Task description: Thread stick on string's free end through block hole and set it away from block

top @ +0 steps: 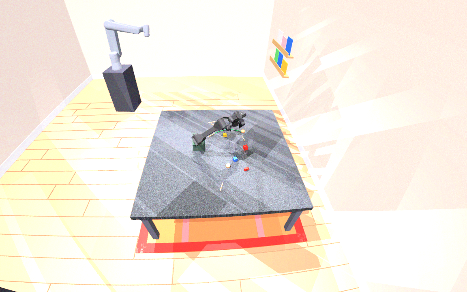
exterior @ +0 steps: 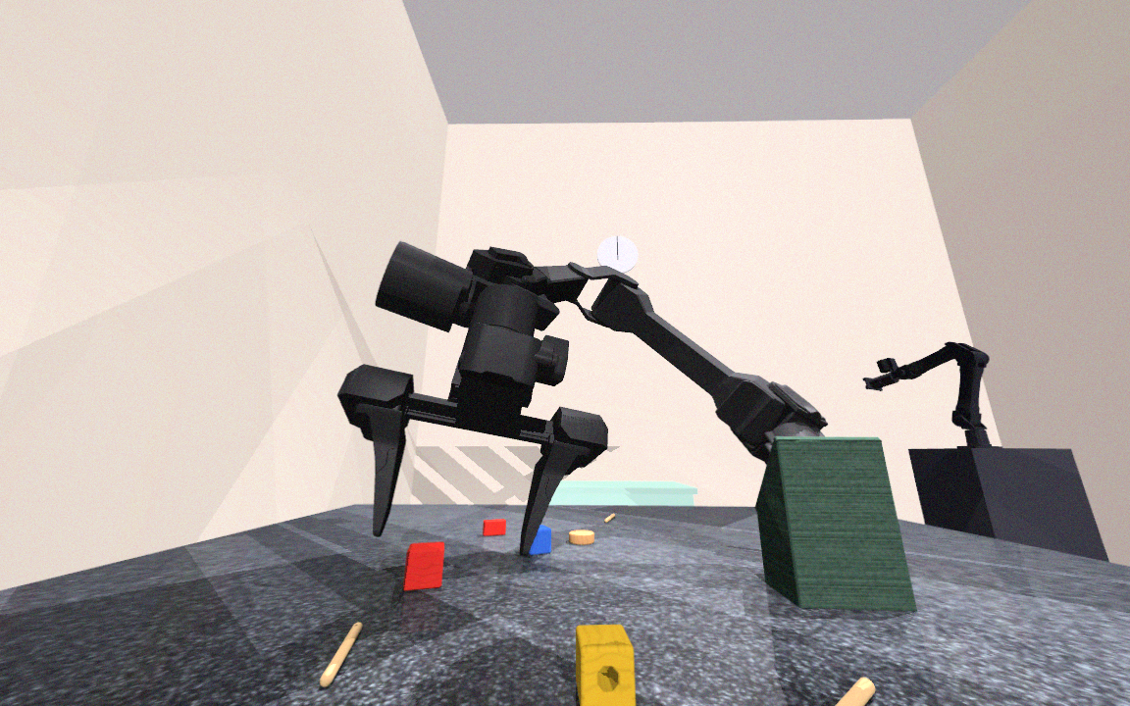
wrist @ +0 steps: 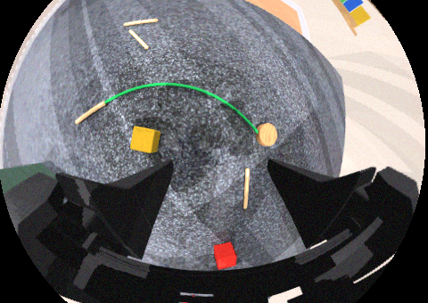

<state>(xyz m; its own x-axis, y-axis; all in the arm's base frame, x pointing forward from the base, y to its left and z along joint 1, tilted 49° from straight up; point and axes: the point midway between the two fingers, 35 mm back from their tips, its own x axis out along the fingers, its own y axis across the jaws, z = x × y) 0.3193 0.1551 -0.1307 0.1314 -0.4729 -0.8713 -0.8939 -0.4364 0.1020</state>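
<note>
Now: gripper tip 90 mm past the yellow wooden block, 60 mm above it and 10 mm to the left of it. Round my gripper tip: red cube (180 mm to the right, 100 mm ahead, 60 mm below); round wooden button (80 mm ahead, 70 mm to the left, 70 mm below); blue cube (330 mm to the right, 60 mm below, 10 mm ahead).
</note>
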